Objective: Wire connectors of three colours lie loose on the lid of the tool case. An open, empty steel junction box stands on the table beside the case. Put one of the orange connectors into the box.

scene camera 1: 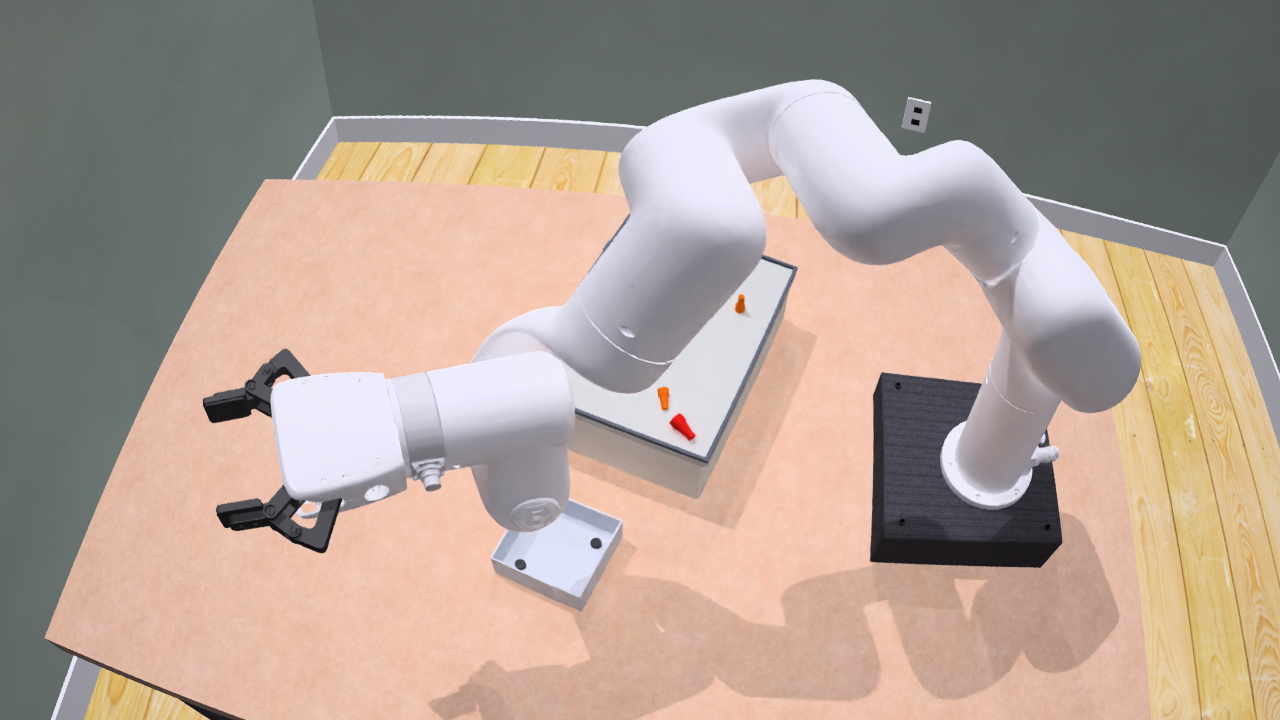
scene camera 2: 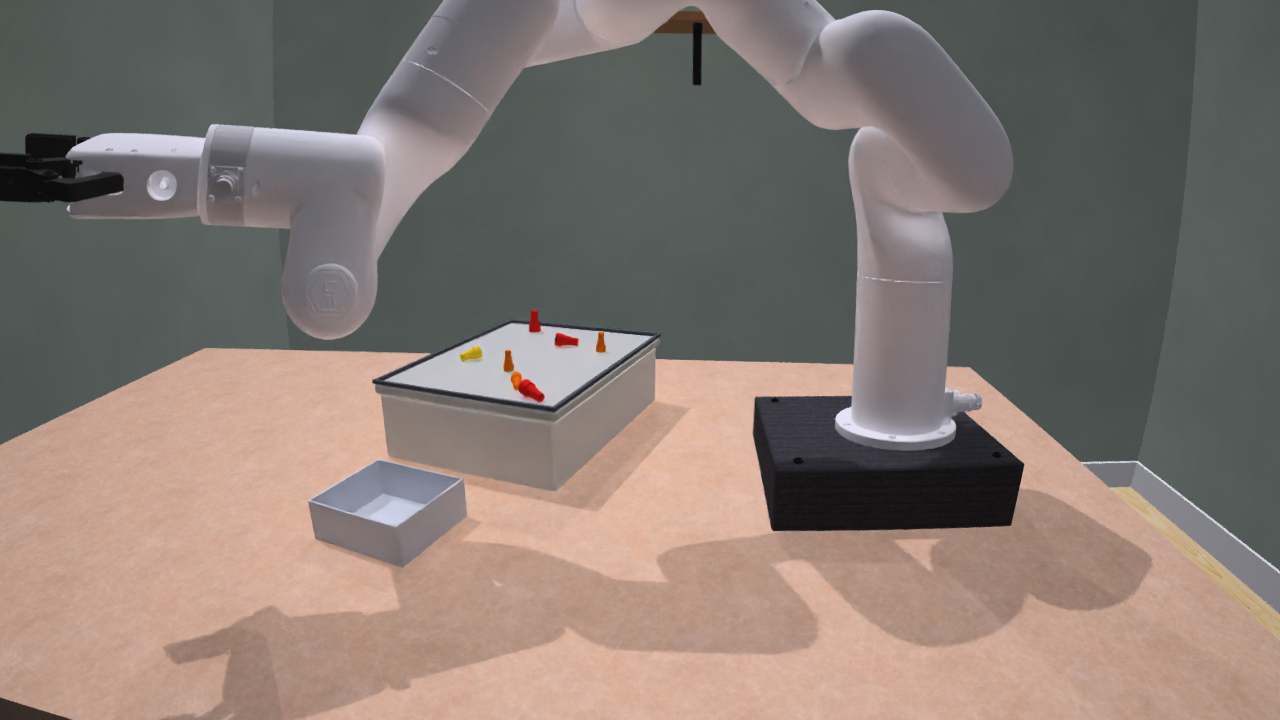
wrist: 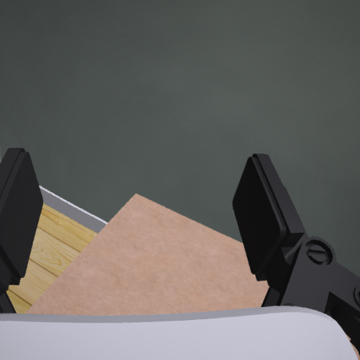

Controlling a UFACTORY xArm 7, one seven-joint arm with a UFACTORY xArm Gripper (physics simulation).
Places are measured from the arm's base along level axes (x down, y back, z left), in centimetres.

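Pixels of known places: gripper, between the fingertips: [scene camera 1: 211,462] [scene camera 2: 2,163]; arm's base, origin of its link: [scene camera 1: 986,465] [scene camera 2: 895,429].
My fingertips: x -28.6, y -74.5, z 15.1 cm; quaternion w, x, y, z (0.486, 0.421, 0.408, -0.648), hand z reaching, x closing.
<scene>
Ahead of a thing's pixels: the offset from my fingertips to its middle.
Three orange connectors show on the pale lid of the tool case @[dz -34.9, dx +29.7, dy +37.5 cm] [scene camera 1: 644,462] [scene camera 2: 474,438]. One @[dz -36.5, dx +24.5, dy +46.5 cm] [scene camera 1: 740,304] [scene camera 2: 600,342] stands upright near the lid's right edge. Another @[dz -29.7, dx +24.5, dy +36.0 cm] [scene camera 2: 508,360] stands upright and is hidden behind the arm in scene camera 1. The third @[dz -24.1, dx +25.1, dy +37.1 cm] [scene camera 1: 663,397] [scene camera 2: 516,380] lies beside a red connector @[dz -20.3, dx +25.0, dy +38.8 cm] [scene camera 1: 682,427] [scene camera 2: 530,390], near the front corner. The open steel junction box @[dz -10.5, dx +32.3, dy +25.6 cm] [scene camera 1: 537,583] [scene camera 2: 358,532] stands in front of the case, with no connector visible inside. My gripper [scene camera 1: 229,460] [wrist: 139,176] is open and empty, pointing sideways, high above the table's left part.
Two more red connectors @[dz -47.2, dx +24.2, dy +38.5 cm] [scene camera 2: 534,321] @[dz -39.5, dx +25.0, dy +42.5 cm] [scene camera 2: 565,340] and a yellow one @[dz -34.5, dx +25.0, dy +31.3 cm] [scene camera 2: 470,354] are on the lid. My arm passes above the case and hides part of it in scene camera 1. The black base block [scene camera 1: 913,537] [scene camera 2: 895,497] stands to the right.
</scene>
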